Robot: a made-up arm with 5 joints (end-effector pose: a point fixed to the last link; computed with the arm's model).
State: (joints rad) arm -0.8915 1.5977 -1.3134 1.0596 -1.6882
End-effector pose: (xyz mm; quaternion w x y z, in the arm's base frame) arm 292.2 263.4 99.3 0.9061 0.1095 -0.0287 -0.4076
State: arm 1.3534 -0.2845 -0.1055 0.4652 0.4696
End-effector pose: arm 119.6 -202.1 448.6 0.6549 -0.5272 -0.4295 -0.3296
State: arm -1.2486 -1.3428 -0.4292 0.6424 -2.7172
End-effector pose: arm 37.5 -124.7 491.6 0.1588 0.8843 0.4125 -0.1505
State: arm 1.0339 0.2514 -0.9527 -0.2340 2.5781
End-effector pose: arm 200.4 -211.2 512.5 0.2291 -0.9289 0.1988 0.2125
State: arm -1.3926 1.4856 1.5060 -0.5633 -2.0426
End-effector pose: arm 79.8 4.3 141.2 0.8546 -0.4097 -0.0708 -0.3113
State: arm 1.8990 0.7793 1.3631 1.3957 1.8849
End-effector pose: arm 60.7 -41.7 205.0 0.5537 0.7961 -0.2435 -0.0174
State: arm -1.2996 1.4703 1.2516 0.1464 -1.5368
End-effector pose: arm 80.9 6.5 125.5 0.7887 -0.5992 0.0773 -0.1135
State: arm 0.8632 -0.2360 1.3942 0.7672 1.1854
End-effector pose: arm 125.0 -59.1 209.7 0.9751 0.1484 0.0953 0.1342
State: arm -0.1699 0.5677 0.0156 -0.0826 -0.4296
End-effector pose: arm 390.2 51.7 239.3 0.8500 0.1624 -0.4833 -0.1321
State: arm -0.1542 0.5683 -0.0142 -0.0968 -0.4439
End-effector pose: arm 394.2 47.3 244.9 0.8369 0.1679 -0.5010 -0.1430
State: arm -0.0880 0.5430 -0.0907 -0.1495 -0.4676
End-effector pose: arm 403.4 26.8 268.6 0.7873 0.1763 -0.5655 -0.1712
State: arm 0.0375 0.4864 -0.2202 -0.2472 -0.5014
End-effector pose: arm 408.4 -14.4 315.3 0.6832 0.1775 -0.6775 -0.2067
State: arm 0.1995 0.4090 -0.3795 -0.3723 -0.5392
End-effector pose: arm 393.0 -65.9 376.2 0.5321 0.1577 -0.8020 -0.2210
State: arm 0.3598 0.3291 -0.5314 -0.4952 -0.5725
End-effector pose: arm 356.0 -107.1 433.3 0.3730 0.1181 -0.8984 -0.1992
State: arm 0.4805 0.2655 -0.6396 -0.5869 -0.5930
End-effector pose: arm 317.2 -127.4 471.7 0.2542 0.0768 -0.9508 -0.1597
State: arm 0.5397 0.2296 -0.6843 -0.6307 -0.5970
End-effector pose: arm 295.6 -133.3 488.5 0.1993 0.0514 -0.9693 -0.1342
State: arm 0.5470 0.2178 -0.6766 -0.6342 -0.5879
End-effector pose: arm 292.6 -133.7 490.1 0.1964 0.0435 -0.9706 -0.1320
